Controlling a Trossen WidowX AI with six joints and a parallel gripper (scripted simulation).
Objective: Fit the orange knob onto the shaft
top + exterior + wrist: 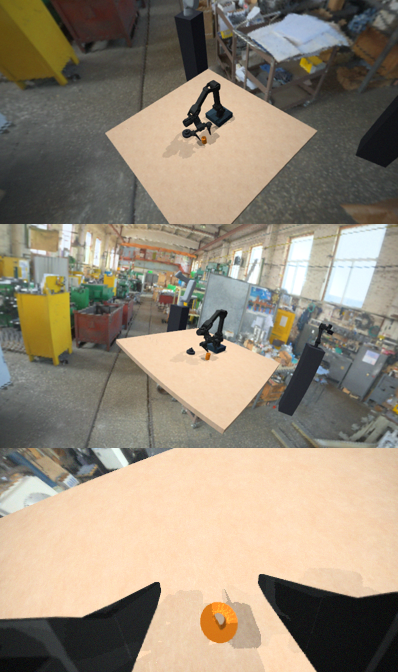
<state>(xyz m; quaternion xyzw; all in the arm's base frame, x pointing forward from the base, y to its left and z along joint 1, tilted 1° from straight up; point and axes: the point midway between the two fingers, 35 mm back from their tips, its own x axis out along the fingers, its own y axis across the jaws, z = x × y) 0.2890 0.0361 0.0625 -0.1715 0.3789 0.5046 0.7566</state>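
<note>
Now: the orange knob 1 cm behind my gripper tip, 3 cm to the right of it and 7 cm below it. Also, from my gripper tip: pedestal: 21 cm to the right, 7 cm below.
</note>
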